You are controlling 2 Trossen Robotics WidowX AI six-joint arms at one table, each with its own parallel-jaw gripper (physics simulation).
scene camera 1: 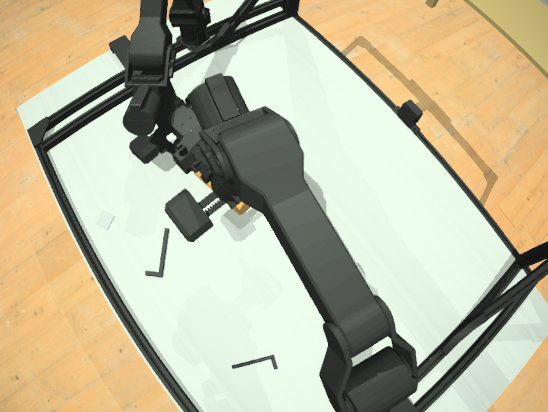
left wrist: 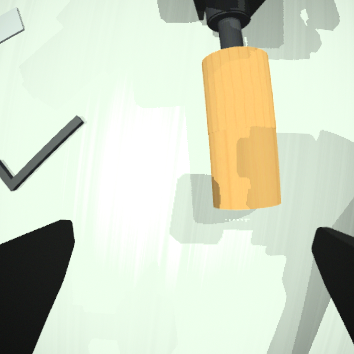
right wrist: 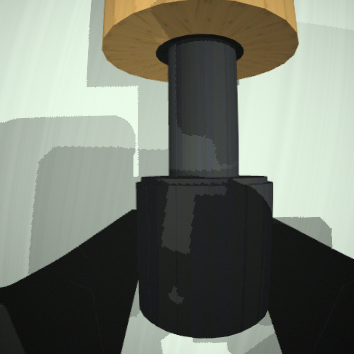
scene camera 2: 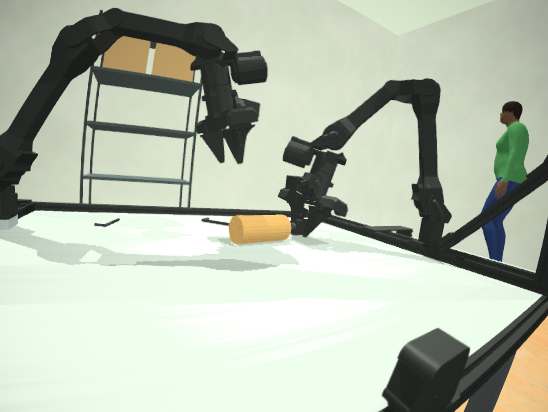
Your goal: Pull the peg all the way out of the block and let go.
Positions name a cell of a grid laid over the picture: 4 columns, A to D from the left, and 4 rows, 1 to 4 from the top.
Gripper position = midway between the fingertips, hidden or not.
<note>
My right gripper (scene camera 2: C3) grips a dark peg (right wrist: C3). I also see my left gripper (scene camera 1: B2).
My left gripper also shows in the left wrist view (left wrist: C3) and in scene camera 2 (scene camera 2: B2). My right gripper is seen too in scene camera 1 (scene camera 1: B2) and in the right wrist view (right wrist: C3).
</note>
